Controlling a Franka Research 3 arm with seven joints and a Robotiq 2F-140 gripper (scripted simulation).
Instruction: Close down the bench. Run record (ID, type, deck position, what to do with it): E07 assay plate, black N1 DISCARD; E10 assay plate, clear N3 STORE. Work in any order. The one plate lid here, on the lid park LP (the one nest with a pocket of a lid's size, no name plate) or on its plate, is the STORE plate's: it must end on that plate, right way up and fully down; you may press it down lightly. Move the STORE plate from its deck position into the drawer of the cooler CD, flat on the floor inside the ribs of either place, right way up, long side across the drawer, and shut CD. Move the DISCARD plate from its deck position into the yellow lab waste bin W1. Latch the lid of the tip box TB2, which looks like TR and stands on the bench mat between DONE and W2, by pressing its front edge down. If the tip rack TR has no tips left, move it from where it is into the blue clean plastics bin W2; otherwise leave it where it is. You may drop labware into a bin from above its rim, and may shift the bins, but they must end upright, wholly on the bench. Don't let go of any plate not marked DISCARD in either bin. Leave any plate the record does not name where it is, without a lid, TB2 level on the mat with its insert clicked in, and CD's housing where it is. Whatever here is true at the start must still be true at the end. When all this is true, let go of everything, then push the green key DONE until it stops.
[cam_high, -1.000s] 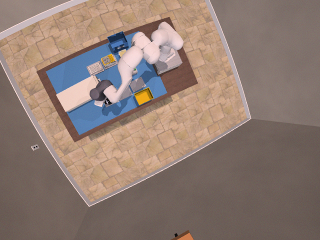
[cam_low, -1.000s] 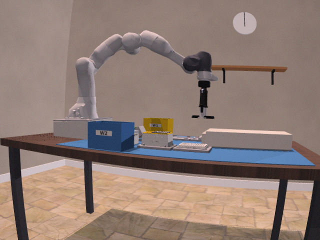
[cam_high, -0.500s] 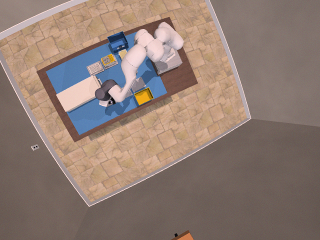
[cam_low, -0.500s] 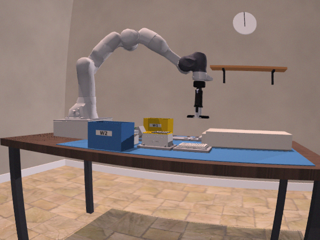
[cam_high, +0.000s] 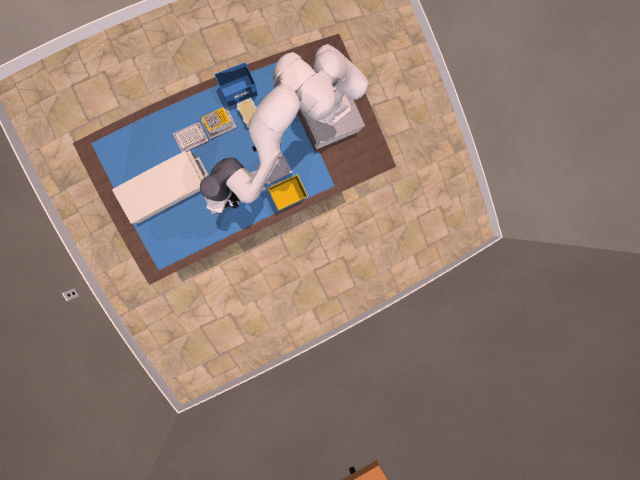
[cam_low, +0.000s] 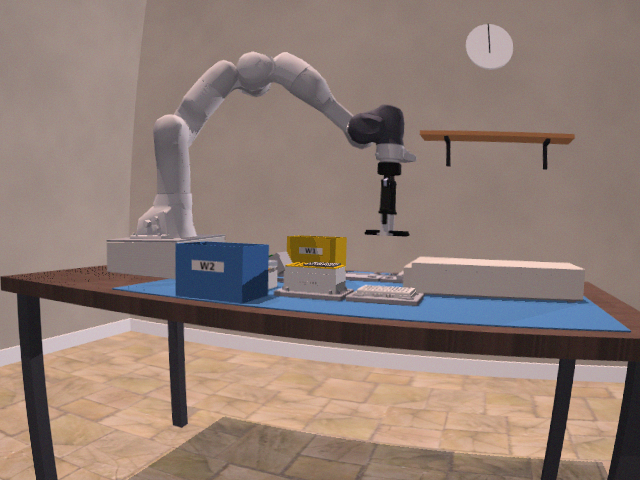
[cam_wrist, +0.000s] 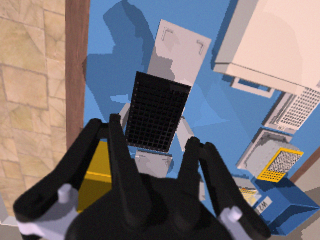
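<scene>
The green key DONE lies 320 mm behind my hand, 180 mm to the right of it and 100 mm below it. From my hand the other things lie so: nest N1 (160 mm below, 80 mm ahead, 40 mm to the right); grey nest N3 (160 mm below, 90 mm behind, 20 mm to the right); black plate (20 mm below).
</scene>
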